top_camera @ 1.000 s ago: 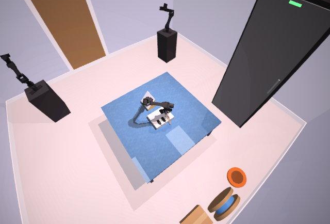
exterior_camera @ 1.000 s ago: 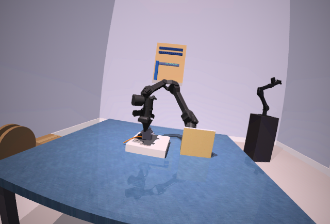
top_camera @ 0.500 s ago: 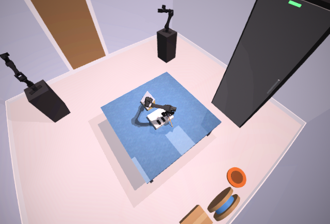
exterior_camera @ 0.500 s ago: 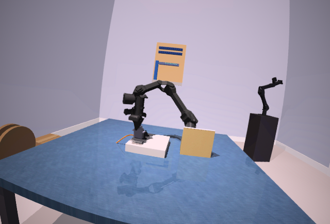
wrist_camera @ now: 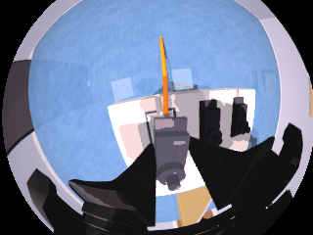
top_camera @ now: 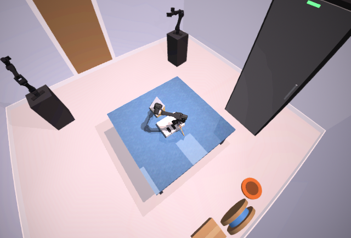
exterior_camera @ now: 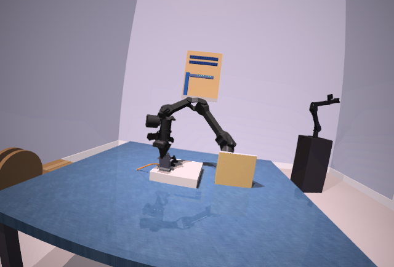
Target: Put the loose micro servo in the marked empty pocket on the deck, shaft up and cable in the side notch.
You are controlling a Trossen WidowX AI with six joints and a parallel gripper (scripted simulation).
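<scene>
Now: the white robot deck 130 mm behind my gripper tip, 60 mm to the right of it and 80 mm below it.
</scene>
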